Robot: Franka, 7 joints.
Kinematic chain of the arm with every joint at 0, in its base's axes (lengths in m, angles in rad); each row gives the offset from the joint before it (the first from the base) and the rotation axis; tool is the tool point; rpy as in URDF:
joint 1: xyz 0 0 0.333 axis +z
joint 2: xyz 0 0 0 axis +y
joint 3: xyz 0 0 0.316 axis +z
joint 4: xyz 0.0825 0 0 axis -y
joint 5: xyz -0.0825 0 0.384 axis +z
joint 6: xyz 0 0 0 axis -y
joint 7: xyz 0.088 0 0 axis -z
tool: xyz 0 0 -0.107 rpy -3.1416 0 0
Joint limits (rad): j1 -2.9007..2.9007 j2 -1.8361..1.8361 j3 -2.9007..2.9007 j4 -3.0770..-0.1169 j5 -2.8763..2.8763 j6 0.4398..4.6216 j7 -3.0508..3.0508
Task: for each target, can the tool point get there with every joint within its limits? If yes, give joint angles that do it. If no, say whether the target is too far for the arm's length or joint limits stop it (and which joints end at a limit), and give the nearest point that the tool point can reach.
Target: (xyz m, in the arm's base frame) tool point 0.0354 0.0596 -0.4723
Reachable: no: joint limits stop it (at a limit: joint 2) | nearest point 0.0590 0.0993 -0.3336 | short by 0.146 m
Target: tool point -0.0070 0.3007 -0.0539
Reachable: yes | joints 2.3424 1.0942 -0.5996 -2.4997 -0.9401 3.2777 -2.2821
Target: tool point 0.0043 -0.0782 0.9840
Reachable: yes | joints -2.2367 -0.9300 0.1459 -1.9733 0.2289 3.7018 0.4059
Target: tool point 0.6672 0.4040 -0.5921
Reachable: no: too far | nearest point 0.4904 0.2969 -0.2747 | short by 0.379 m
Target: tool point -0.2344 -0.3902 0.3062
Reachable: yes | joints -1.7278 -0.0438 -0.5271 -2.5912 2.1406 1.8708 -0.9636
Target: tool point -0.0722 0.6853 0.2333
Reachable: yes | joints -0.6466 -1.1590 2.2386 -1.5610 -1.4416 1.7181 -1.1430
